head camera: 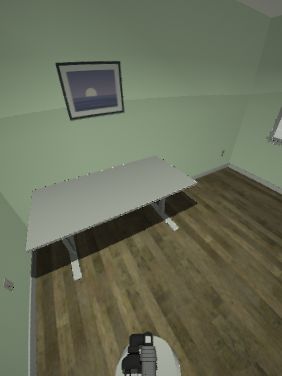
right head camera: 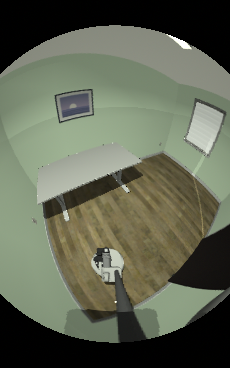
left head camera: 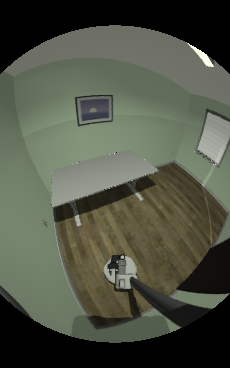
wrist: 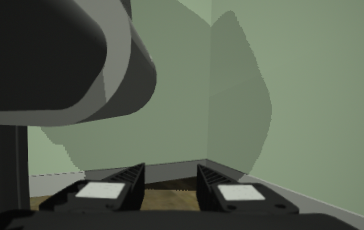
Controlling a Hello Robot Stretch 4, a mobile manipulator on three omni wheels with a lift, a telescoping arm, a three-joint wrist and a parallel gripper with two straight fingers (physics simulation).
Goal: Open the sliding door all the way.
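Places are measured from the robot's base along level axes (x ahead, y left, z up), in millimetres.
Pixels of known places: gripper, fingertip midpoint: (right head camera: pixel 99 268) (left head camera: pixel 113 274) (wrist: pixel 170 179).
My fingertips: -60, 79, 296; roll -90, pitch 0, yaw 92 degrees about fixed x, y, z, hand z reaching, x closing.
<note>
Behind a point stands the place of what it marks, as x, y, z.
The sliding door cannot be made out in any of the views. My gripper (wrist: pixel 170 179) @(-60, 79, 296) is open in the wrist view, its two fingers apart with bare floor and the foot of a wall showing between them. It points toward a green wall corner, which is partly in shadow. In the head views the wrist shows above the round pale base, but the fingers are too small to tell apart.
A white table (head camera: pixel 112 192) @(1147, 303, 693) (left head camera: pixel 100 175) @(1084, 310, 693) (right head camera: pixel 85 170) @(1068, 260, 692) stands against the wall, below a framed picture (head camera: pixel 93 90) @(1623, 444, 1508) (left head camera: pixel 94 110) @(1623, 442, 1479) (right head camera: pixel 74 105) @(1624, 441, 1487). A window (left head camera: pixel 214 137) @(2011, -2343, 1397) (right head camera: pixel 205 126) @(1979, -2361, 1434) is on the right wall. A dark strip (left head camera: pixel 15 302) shows at the lower left, unclear what.
</note>
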